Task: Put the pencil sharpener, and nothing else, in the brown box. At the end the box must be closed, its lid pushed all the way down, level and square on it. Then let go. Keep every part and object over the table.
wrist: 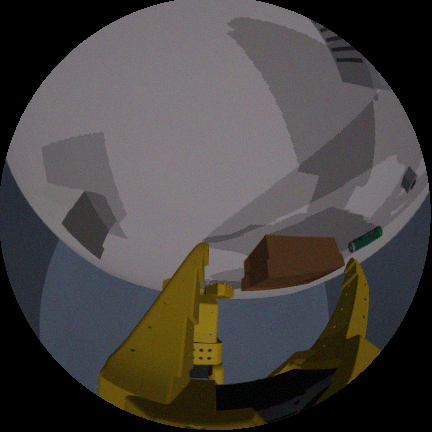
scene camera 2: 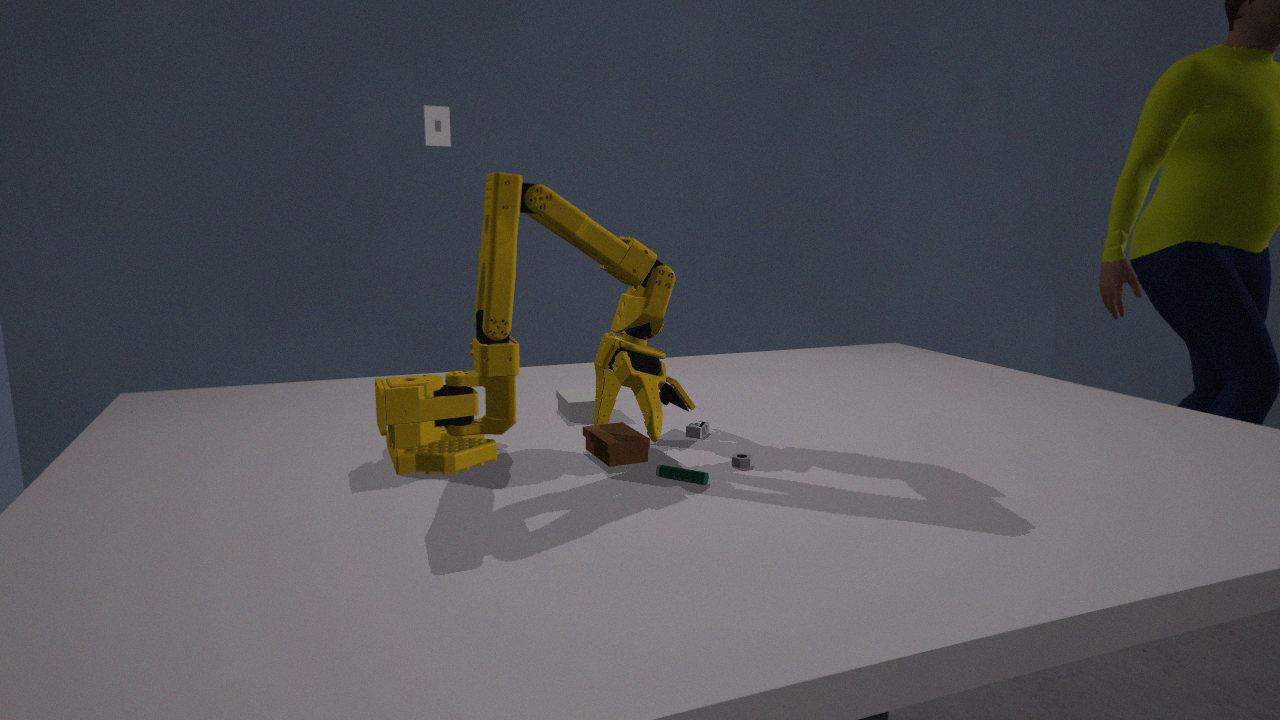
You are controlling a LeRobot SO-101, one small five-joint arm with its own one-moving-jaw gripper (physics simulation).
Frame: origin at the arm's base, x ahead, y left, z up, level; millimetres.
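Seen in the pictures: end effector, tool point: (wrist: 208,250) (scene camera 2: 600,433); arm's base, origin of the base link: (scene camera 2: 461,453).
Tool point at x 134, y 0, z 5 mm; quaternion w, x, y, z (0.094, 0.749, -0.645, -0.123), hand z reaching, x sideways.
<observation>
Offsets run from my tool point to a thing's top centre. "spot": to the spot under its first point.
The brown box {dx -6, dy -55, dz +16 mm} (scene camera 2: 617,445) (wrist: 300,262) stands on the table, with what looks like its brown lid on top; I cannot tell how far down it is. The pencil sharpener {dx +95, dy -21, dz +6 mm} (scene camera 2: 697,430), a small grey block, lies outside the box, to its right and behind in the scene view. Its ridged side shows partly at the upper right of the wrist view (wrist: 345,56). My gripper (scene camera 2: 627,431) (wrist: 279,252) is open and empty, pointing down by the box's far side in the scene view. The box shows between and beyond the jaw tips in the wrist view.
A green cylinder {dx +21, dy -138, dz +5 mm} (scene camera 2: 682,475) (wrist: 365,239) lies close to the box. A small grey nut {dx +88, dy -121, dz +3 mm} (scene camera 2: 741,462) (wrist: 409,179) lies farther right. A grey angular piece {spot: dx -2, dy +67, dz +12 mm} (scene camera 2: 577,405) (wrist: 86,224) stands behind the box. The table's front edge (scene camera 2: 984,658) shows in the scene view.
</observation>
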